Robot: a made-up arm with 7 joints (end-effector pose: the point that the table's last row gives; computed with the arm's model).
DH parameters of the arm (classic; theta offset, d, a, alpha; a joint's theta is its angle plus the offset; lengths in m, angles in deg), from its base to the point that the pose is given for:
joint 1: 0 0.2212 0 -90
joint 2: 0 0 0 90
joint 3: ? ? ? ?
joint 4: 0 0 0.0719 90
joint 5: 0 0.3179 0 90
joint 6: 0 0 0.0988 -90
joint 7: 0 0.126 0 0
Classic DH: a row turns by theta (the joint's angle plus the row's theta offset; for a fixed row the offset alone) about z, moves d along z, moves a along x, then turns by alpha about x.
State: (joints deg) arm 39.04 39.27 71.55 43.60 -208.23 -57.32 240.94
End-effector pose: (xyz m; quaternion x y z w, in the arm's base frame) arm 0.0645 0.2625 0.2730 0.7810 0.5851 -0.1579 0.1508
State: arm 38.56 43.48 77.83 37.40 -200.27 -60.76 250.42
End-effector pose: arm 0.0495 0.2190 0.2805 0.7803 0.5369 -0.2211 0.2322
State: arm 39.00 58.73 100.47 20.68 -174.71 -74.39 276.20
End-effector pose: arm 0.0730 0.1295 0.3332 0.6728 0.4750 -0.2551 0.5066
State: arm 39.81 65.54 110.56 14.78 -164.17 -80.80 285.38
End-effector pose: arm 0.1057 0.1176 0.3466 0.6100 0.4854 -0.2034 0.5924
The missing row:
joint 3: 0 0.443 0.0381 90
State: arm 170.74 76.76 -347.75 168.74 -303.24 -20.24 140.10
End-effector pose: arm -0.8124 0.2512 0.4218 0.5697 -0.3072 -0.7616 0.0318
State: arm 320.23 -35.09 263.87 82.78 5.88 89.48 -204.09
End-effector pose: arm -0.4560 -0.1992 0.4780 0.7659 0.5336 0.1478 0.3268
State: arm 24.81 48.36 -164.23 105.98 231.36 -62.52 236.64
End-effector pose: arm 0.2565 -0.1083 0.7585 0.0708 -0.6969 0.6893 0.1846
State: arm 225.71 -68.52 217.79 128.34 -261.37 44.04 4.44
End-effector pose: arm 0.4196 0.7701 0.2532 -0.5937 0.1961 0.4414 0.6436
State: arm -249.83 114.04 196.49 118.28 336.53 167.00 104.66
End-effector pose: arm -0.1739 0.5410 0.2454 0.1292 0.8207 -0.5480 0.0974
